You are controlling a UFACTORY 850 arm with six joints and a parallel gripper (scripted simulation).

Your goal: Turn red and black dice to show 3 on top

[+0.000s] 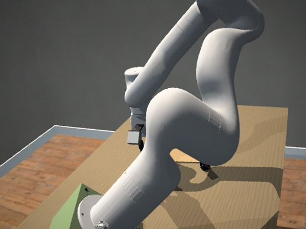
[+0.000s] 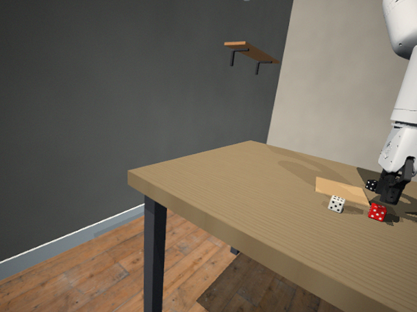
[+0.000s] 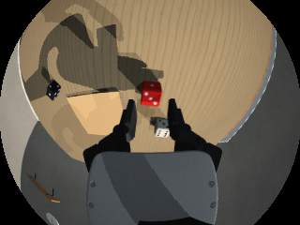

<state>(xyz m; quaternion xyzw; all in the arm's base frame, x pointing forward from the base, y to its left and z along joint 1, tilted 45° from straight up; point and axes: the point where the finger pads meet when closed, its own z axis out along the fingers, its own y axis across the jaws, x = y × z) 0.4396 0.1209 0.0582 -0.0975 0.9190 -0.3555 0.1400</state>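
Now: hand 6 cm above the red die. From my hand the other things lie so: tan mat: 12 cm to the right, 8 cm ahead, 7 cm below; then black die: 23 cm to the right, 6 cm below, 1 cm behind; then white die: 9 cm ahead, 6 cm below, 3 cm to the left.
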